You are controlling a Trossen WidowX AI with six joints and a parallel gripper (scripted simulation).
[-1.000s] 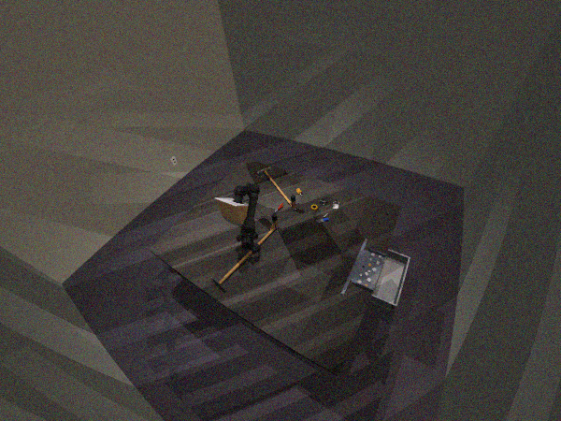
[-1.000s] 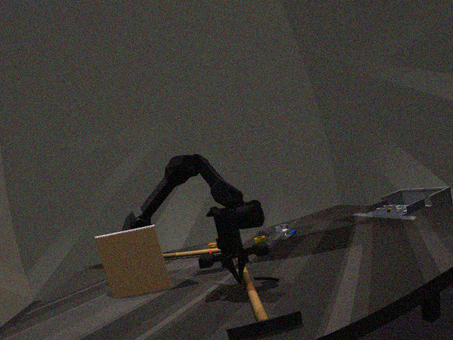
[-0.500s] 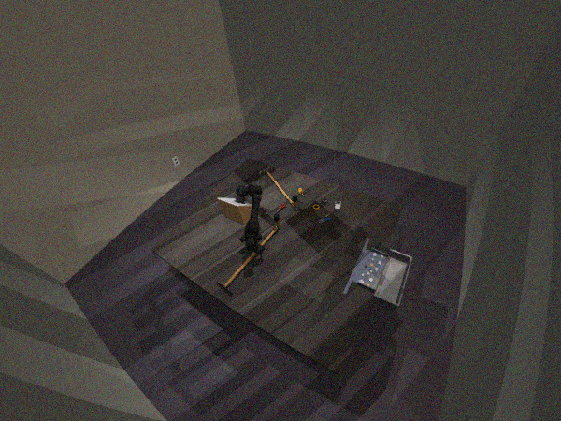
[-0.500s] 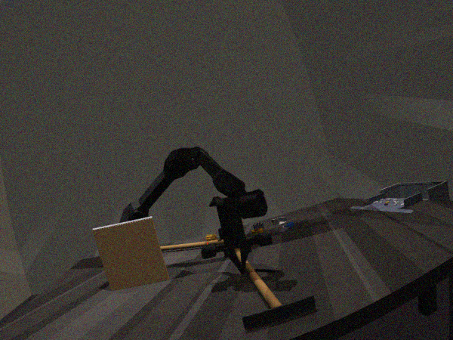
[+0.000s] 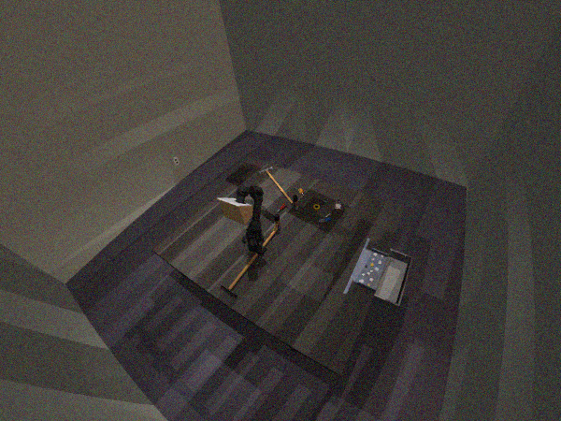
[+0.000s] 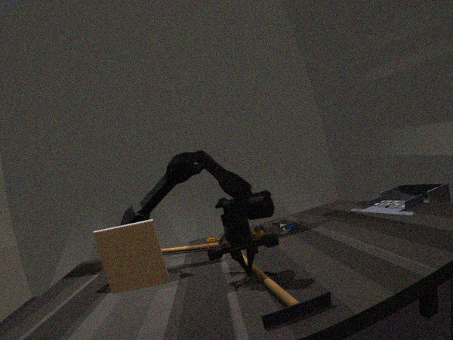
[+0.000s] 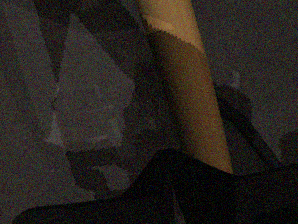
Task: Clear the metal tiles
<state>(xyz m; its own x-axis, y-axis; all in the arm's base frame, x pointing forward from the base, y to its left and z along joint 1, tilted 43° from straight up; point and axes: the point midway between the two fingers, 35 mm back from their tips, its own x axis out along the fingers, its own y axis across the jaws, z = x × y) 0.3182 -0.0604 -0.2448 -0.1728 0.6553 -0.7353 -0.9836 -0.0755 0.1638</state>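
The long scraper lies 2 cm ahead of my gripper tip, 2 cm to the right of it and 5 cm above it. Round my gripper tip: red-handled tool (11 cm behind, 41 cm to the left); then blue piece (24 cm ahead, 51 cm to the left); then yellow ring (12 cm ahead, 58 cm to the left).
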